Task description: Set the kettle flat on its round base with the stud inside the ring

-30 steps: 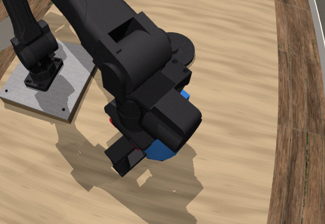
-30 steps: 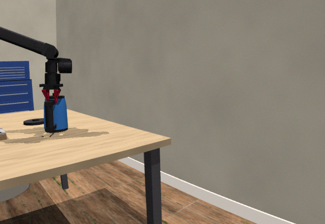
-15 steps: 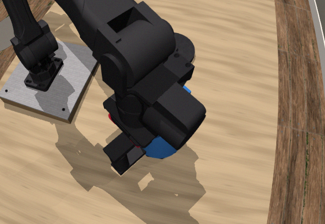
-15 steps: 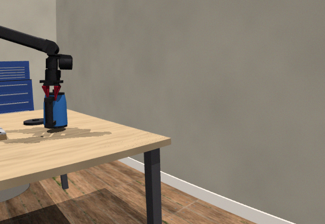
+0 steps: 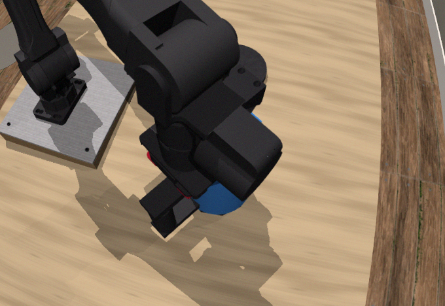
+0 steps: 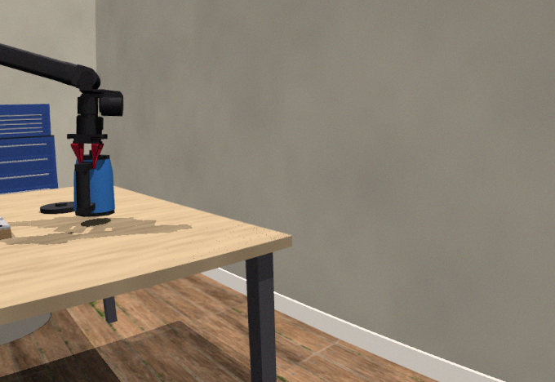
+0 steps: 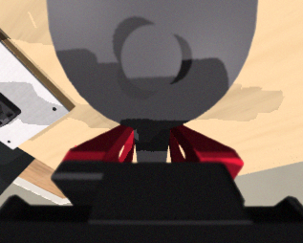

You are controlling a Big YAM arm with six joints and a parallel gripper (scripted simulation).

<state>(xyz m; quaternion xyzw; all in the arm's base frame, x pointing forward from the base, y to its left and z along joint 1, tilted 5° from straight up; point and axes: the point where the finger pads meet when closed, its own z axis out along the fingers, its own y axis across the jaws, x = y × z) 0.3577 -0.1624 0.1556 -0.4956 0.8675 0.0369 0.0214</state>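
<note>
My gripper is now 10 mm short of the blue kettle, 30 mm to the right of it and 50 mm above it. Also, from my hand: black round base (10 mm behind, 350 mm to the left, 170 mm below).
</note>
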